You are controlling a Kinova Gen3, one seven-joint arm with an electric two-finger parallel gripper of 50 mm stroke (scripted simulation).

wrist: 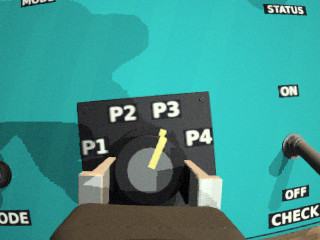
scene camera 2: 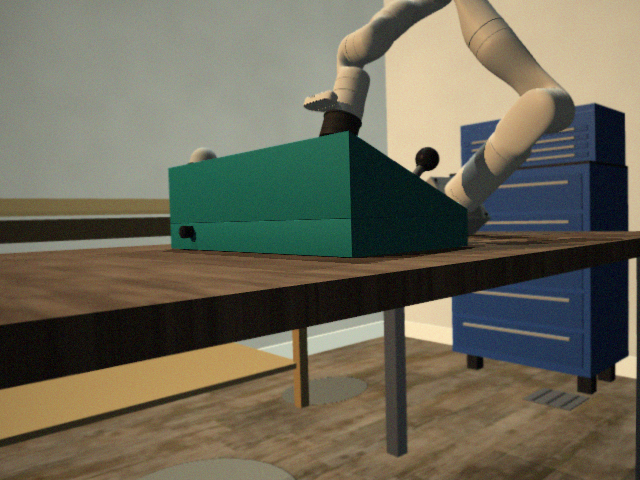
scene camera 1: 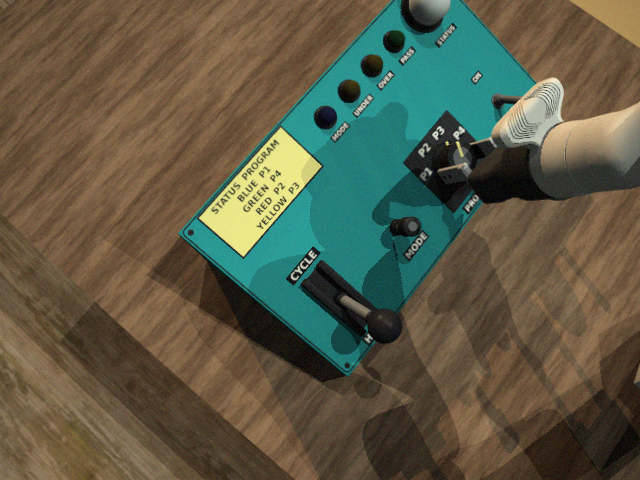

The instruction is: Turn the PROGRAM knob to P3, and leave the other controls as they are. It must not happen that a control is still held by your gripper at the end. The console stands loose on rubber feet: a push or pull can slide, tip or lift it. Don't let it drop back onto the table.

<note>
The pictures show: the gripper and a teal console.
The gripper also shows in the wrist view.
</note>
